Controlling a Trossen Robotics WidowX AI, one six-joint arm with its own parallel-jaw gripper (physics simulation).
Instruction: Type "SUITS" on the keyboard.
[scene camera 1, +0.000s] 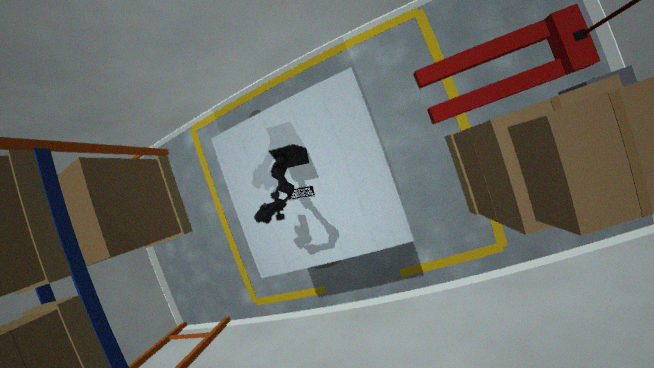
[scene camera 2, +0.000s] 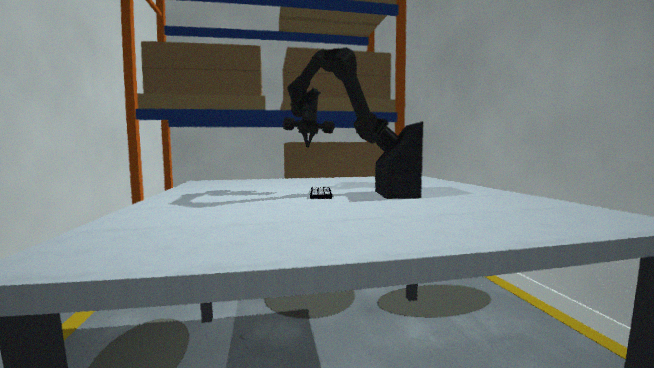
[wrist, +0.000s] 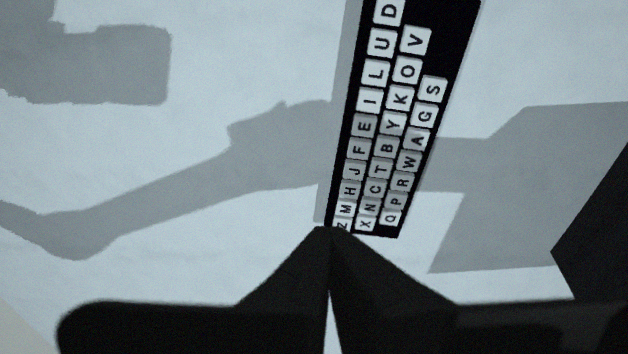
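Seen in the pictures: gripper, between the fingertips: (scene camera 1: 286, 203) (scene camera 2: 307, 147) (wrist: 327, 239); arm's base, origin of its link: (scene camera 1: 281, 158) (scene camera 2: 393, 144).
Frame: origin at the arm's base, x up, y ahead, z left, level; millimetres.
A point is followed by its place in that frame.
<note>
A small black keyboard (scene camera 1: 303, 192) {x -159, y 267, z 1 mm} (scene camera 2: 320, 193) {x -159, y 280, z 64 mm} (wrist: 445, 30) {x -163, y 227, z -109 mm} with white letter keys lies flat on the table. In the wrist view the S key (wrist: 432, 90) {x -157, y 233, z -70 mm}, U key (wrist: 382, 44) {x -157, y 268, z -103 mm}, I key (wrist: 370, 100) {x -157, y 275, z -64 mm} and T key (wrist: 380, 170) {x -158, y 266, z -3 mm} show; the T key lies in shadow. My gripper (scene camera 2: 308, 145) {x -8, y 298, z -87 mm} (wrist: 327, 239) {x -8, y 298, z -87 mm} is shut and empty. It hangs well above the table, and in the wrist view its tips overlap the keyboard's near end, by the Z key (wrist: 342, 225) {x -157, y 297, z 58 mm}, which they partly hide. In scene camera 1 the arm hides part of the keyboard's surroundings.
The white table (scene camera 1: 360, 200) {x -175, y 466, z 380 mm} (scene camera 2: 320, 235) {x -175, y 362, z 493 mm} carries the arm's black base (scene camera 1: 295, 155) {x -1, y 18, z 103 mm} (scene camera 2: 404, 167) {x -74, y 19, z 132 mm}. The arm's shadow falls across the table and part of the keyboard. A rack (scene camera 1: 55, 200) (scene camera 2: 131, 100) with cardboard boxes, a red pallet jack (scene camera 1: 575, 40) and more boxes (scene camera 1: 590, 150) stand around the table.
</note>
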